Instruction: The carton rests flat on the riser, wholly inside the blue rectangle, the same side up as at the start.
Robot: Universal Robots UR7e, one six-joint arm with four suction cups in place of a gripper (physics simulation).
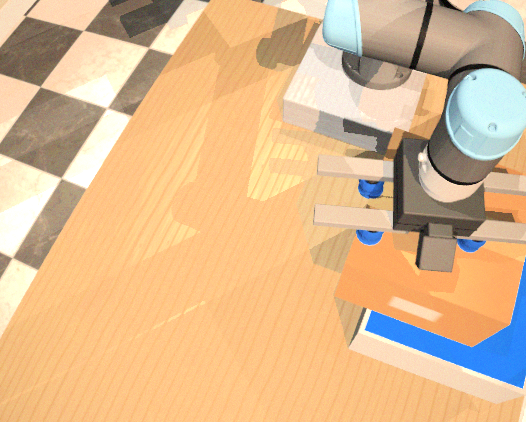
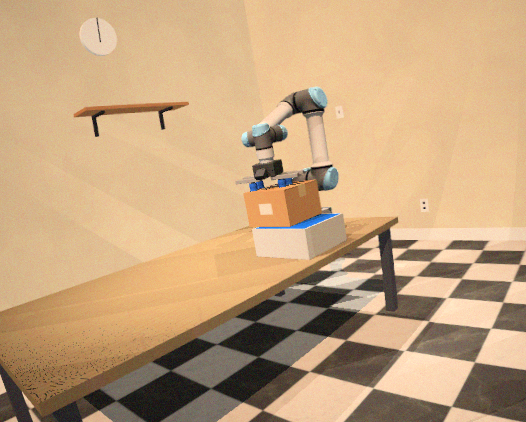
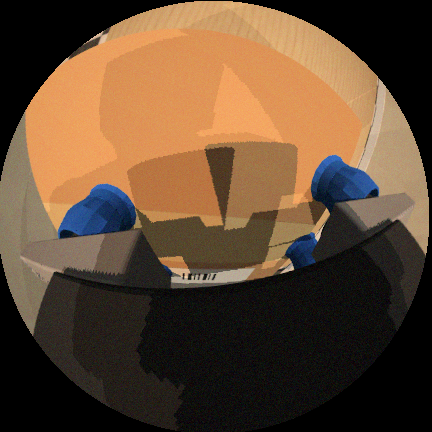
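The orange carton (image 1: 387, 278) (image 2: 282, 205) (image 3: 160, 100) is level on the blue rectangle (image 1: 416, 335) (image 2: 313, 220), which tops the white riser (image 1: 408, 362) (image 2: 295, 243). Its white label faces sideways. I cannot tell whether its base rests on the rectangle or hangs just above it. A strip of blue shows along its near and right sides. My suction gripper (image 1: 412, 213) (image 2: 270, 182) (image 3: 217, 225) is on the carton's top, with blue cups pressed on it near one end. Two cups on the far bar hang past the carton's edge.
The arm's pale base block (image 1: 337, 100) stands just behind the riser on the wooden table (image 1: 178, 251) (image 2: 178, 272). The riser stands near the table's right end. A wall shelf (image 2: 131, 109) hangs far off.
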